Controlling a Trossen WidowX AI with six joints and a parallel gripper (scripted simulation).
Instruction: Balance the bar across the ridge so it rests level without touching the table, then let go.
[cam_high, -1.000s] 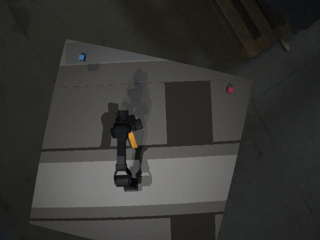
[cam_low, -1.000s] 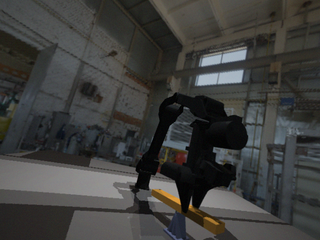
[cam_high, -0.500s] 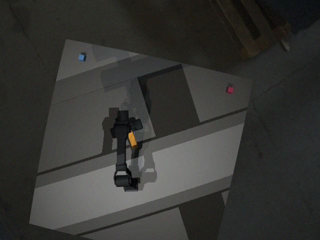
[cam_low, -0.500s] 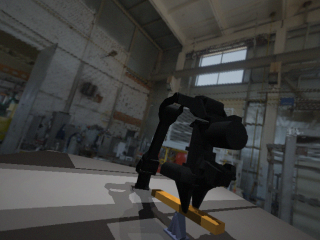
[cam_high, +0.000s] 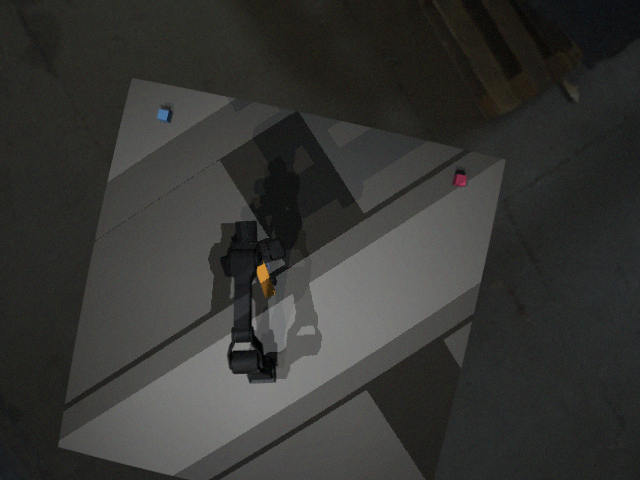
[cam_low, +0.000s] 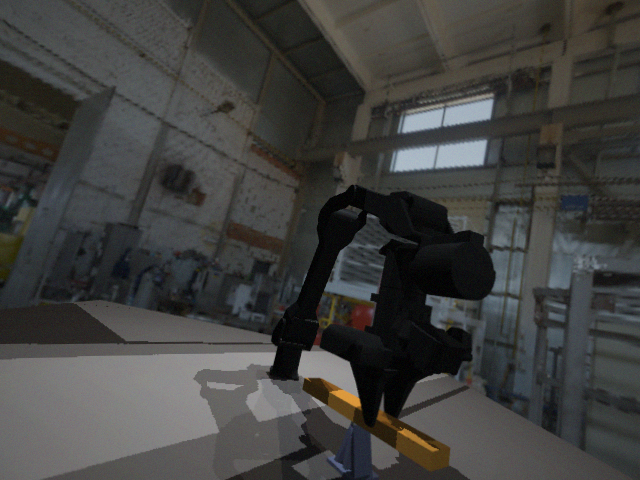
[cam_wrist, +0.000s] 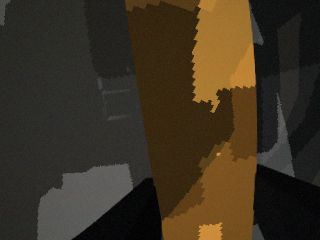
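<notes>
The bar is 20 mm behind my gripper tip and 10 mm to the right of it. Also, from my gripper tip: small blue cube: 410 mm to the left, 380 mm ahead, 50 mm below; then small red cube: 590 mm to the right, 380 mm ahead, 50 mm below.
</notes>
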